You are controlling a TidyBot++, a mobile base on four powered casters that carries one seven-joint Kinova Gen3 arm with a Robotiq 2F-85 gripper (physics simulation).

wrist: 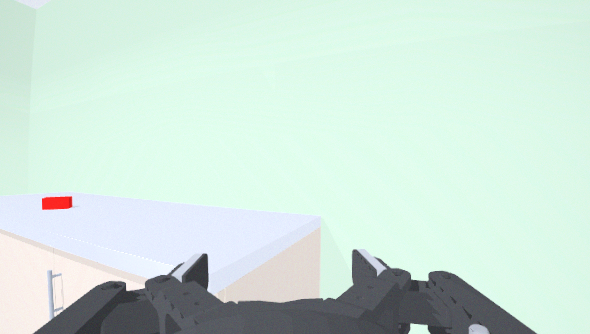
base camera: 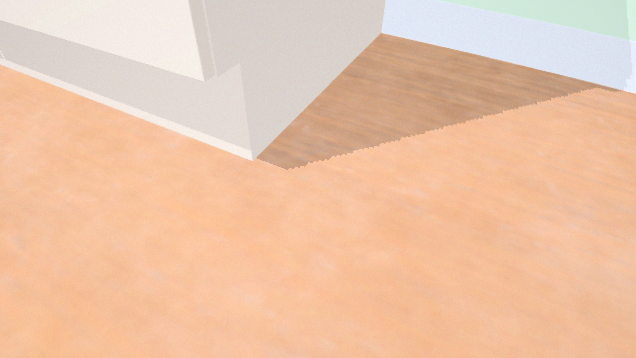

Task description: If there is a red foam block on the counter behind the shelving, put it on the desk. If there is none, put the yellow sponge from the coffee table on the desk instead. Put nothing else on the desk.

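Frame: origin at the arm's base, x ahead, y left, z up, level; metres.
Where they show: gripper, between the fingertips: (wrist: 281, 267).
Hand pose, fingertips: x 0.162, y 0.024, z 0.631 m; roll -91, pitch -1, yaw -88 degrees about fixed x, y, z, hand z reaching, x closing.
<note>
Each offset is from my fingertips to the top centre of the thing. "*": to the spot under its first point. Level surfaces: height alone.
A red foam block {dx +0.865, dy +0.968, dz -0.072 m} (wrist: 56, 203) lies on the counter {dz -0.117 m} (wrist: 190, 225) at the far left of the wrist view, towards the counter's back edge. The lower corner of the counter's cabinet {* dx +0.456, dy +0.044, dz -0.936 m} (base camera: 295, 65) shows at the top left of the base camera view. My gripper (wrist: 281, 267) is open and empty, with its fingers wide apart. It is well to the right of the block and apart from it, near the counter's right end in the view. The desk, the coffee table, the yellow sponge and the shelving do not show in either view.
A green wall (wrist: 400, 125) stands behind the counter and runs on to the right. Its pale skirting {* dx +0.732, dy -0.304, dz -0.988 m} (base camera: 475, 35) meets the wooden floor {dz -1.027 m} (base camera: 320, 260) beside the cabinet's end. A cabinet door handle {* dx +0.488, dy +0.636, dz -0.287 m} (wrist: 50, 295) sticks out at the lower left.
</note>
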